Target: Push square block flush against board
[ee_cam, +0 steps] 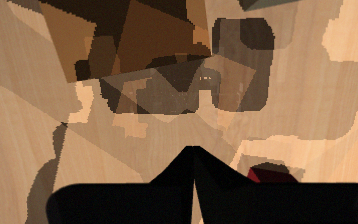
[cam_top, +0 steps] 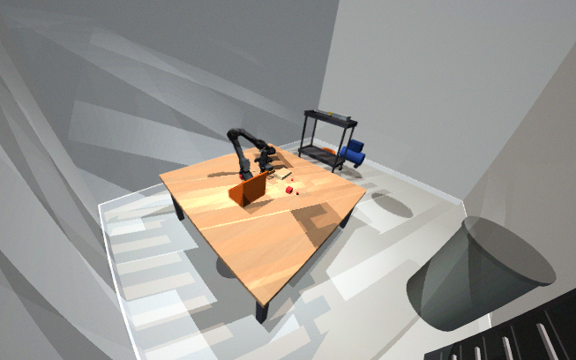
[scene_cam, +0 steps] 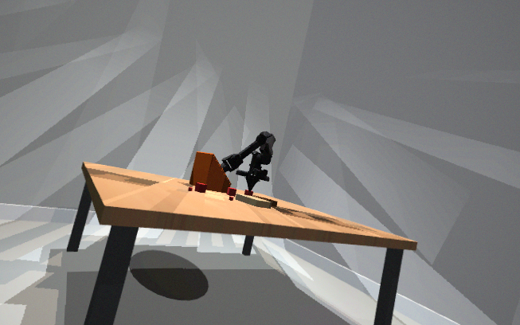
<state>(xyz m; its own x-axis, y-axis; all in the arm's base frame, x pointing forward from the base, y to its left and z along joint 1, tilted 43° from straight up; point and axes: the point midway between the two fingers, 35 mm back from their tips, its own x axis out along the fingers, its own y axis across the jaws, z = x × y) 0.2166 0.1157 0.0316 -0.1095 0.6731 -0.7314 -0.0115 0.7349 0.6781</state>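
Right now the square block is 100 mm ahead of my gripper tip, 40 mm to the left of it and 30 mm below it. Round my gripper tip: board (180 mm ahead, 70 mm to the right, 30 mm below).
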